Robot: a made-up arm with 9 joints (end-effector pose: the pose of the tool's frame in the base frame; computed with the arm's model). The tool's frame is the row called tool. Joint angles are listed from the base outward.
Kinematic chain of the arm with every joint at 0, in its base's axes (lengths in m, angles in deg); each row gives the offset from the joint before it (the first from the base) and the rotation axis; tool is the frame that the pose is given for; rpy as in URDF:
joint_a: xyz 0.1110 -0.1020 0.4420 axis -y
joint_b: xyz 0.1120 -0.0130 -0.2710 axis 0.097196 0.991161 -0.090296
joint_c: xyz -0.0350 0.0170 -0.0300 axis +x
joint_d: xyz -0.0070 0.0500 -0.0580 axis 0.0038 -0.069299 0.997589
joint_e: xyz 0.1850 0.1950 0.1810 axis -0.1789 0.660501 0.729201
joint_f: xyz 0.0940 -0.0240 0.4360 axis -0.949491 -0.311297 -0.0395
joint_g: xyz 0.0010 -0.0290 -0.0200 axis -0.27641 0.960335 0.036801
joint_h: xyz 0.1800 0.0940 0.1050 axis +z
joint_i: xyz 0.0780 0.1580 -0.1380 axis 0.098 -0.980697 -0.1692
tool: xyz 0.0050 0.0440 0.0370 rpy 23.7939 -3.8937 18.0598
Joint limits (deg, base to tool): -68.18..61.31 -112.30..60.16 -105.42..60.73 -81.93..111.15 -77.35..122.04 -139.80..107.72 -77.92..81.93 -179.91..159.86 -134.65..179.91
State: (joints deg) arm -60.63 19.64 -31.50 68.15 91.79 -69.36 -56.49 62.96 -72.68
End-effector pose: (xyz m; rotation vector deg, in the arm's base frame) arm -0.2850 0.7818 0.7389 -33.31 -76.77 -53.12
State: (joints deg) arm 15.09 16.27 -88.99 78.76 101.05 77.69 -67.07 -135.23 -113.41
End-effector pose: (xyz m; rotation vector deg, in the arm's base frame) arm -0.5250 0.2798 -0.3902 -51.11 163.42 -47.77
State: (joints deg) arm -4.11 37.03 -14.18 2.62 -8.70 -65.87 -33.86 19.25 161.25
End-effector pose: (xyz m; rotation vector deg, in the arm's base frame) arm 0.9706 0.3120 0.4613 -18.17 -136.00 -63.45
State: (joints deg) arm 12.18 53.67 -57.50 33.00 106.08 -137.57 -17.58 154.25 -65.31
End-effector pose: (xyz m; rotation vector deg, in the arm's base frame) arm -0.0277 0.5667 -0.0520 128.89 106.44 53.07
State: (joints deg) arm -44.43 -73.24 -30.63 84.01 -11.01 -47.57 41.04 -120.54 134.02
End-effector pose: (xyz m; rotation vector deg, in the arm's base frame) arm -0.3163 0.4314 -0.0259 -73.15 -108.92 74.47
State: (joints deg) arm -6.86 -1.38 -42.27 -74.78 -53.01 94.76 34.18 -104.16 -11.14
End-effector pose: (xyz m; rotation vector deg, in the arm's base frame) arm 0.1326 0.4222 0.7221 63.83 59.57 70.78
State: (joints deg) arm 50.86 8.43 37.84 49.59 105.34 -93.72 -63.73 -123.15 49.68
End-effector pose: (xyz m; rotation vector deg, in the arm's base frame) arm 0.0685 0.4703 0.5030 -27.13 -26.22 -47.35
